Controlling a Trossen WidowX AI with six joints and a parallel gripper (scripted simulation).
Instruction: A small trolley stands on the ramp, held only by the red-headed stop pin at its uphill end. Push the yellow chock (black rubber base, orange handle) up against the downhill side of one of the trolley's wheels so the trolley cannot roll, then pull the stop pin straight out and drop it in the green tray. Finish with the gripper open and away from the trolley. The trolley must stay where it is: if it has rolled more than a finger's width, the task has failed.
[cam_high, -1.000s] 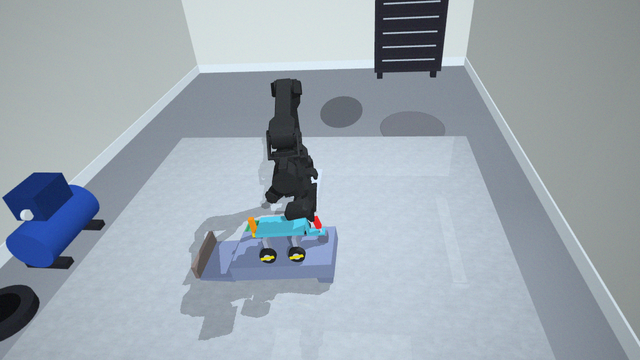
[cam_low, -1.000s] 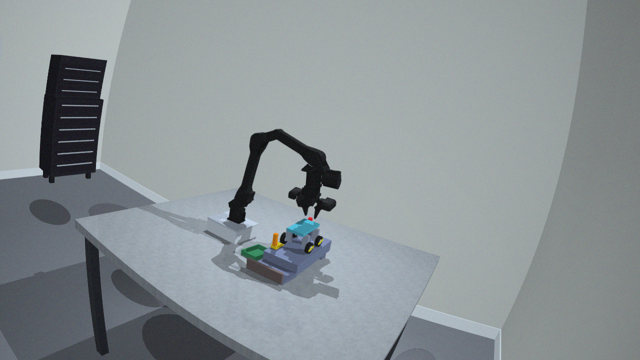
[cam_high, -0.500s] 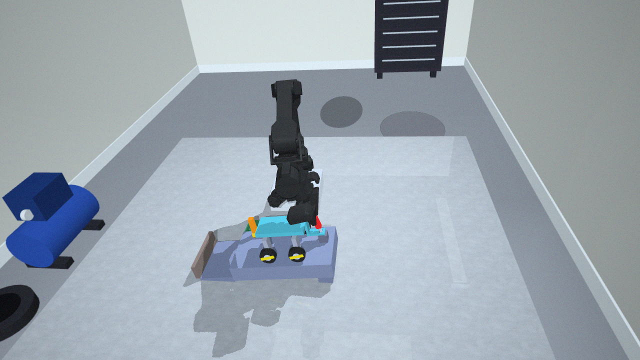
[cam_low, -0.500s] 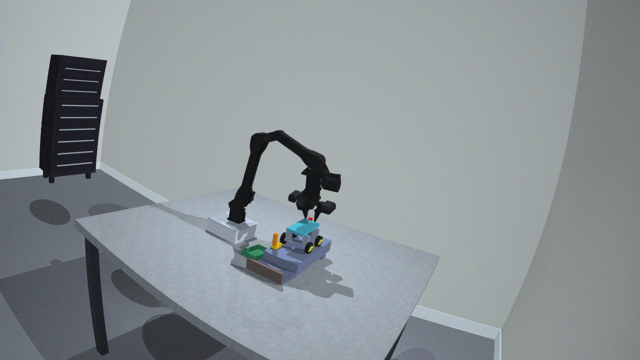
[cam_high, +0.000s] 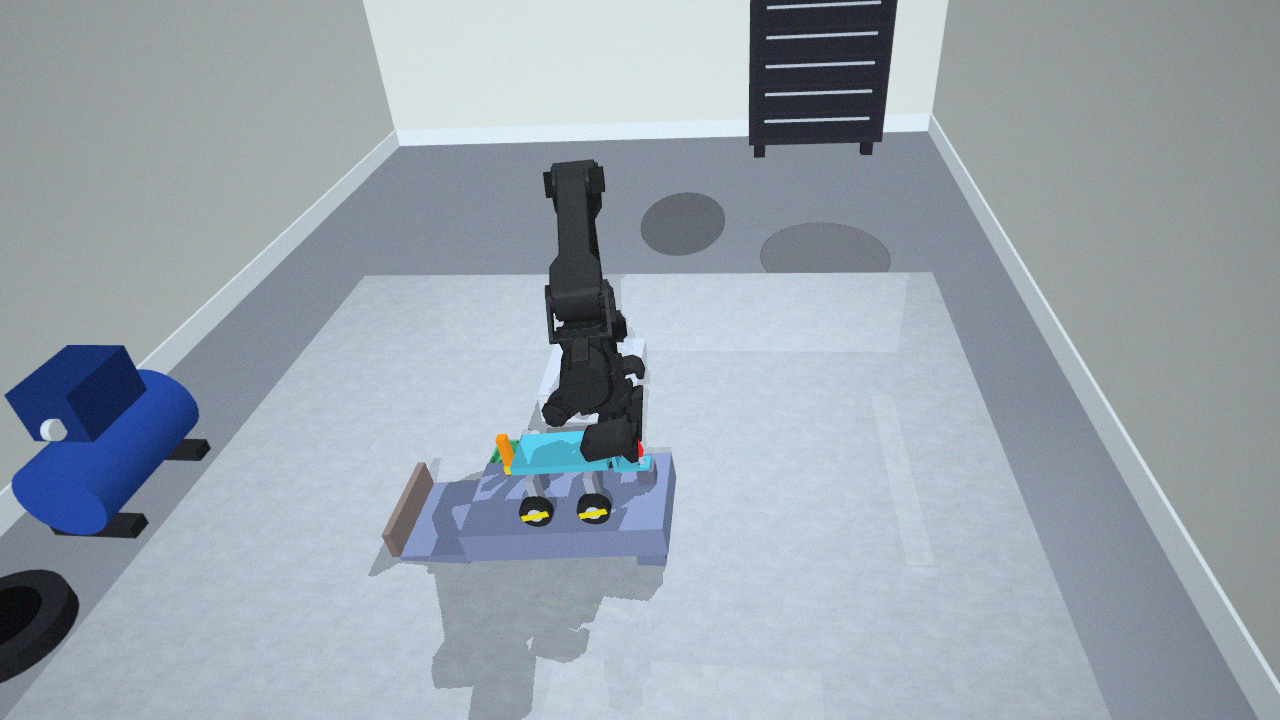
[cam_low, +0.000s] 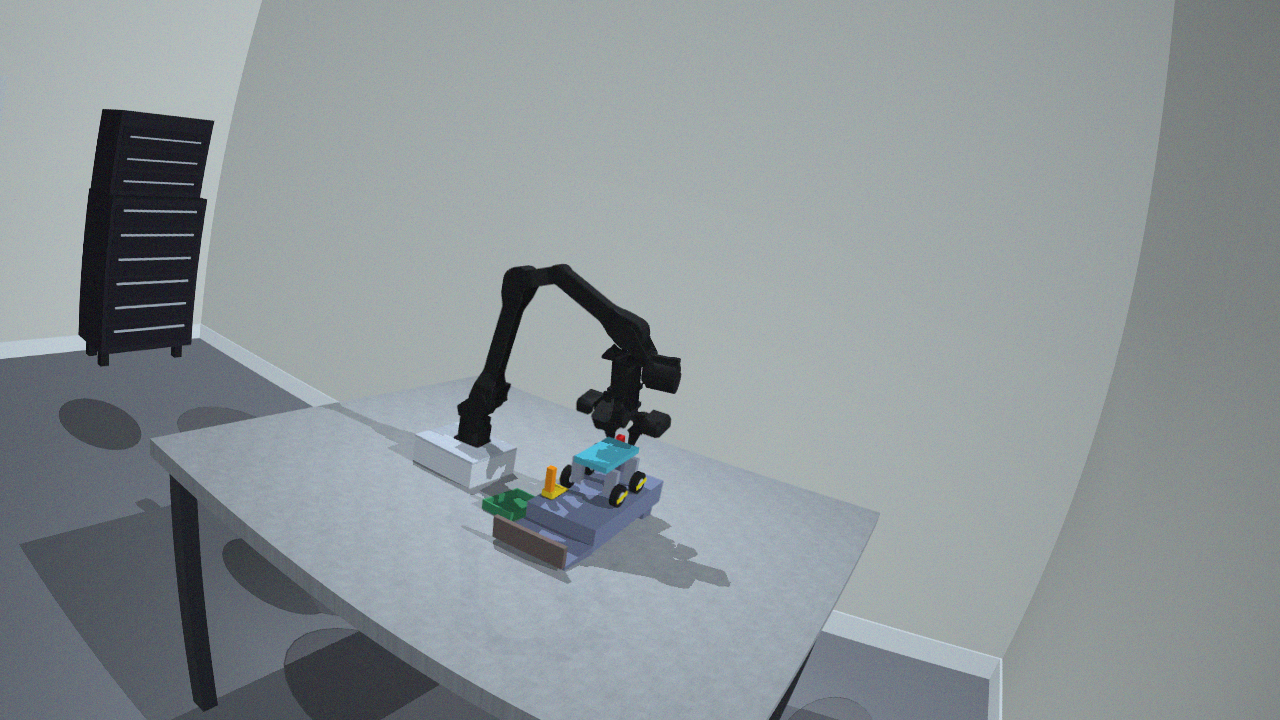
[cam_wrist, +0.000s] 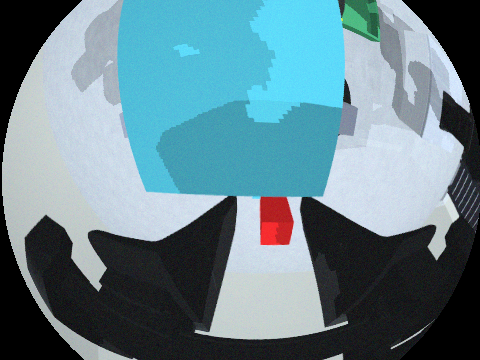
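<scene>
The red-headed stop pin lies 10 mm below my gripper tip. From my gripper tip the other things lie so: blue-grey ramp: 10 mm ahead, 100 mm to the right, 90 mm below; trolley: 10 mm ahead, 90 mm to the right, 30 mm below; yellow chock: 60 mm behind, 170 mm to the right, 50 mm below.
</scene>
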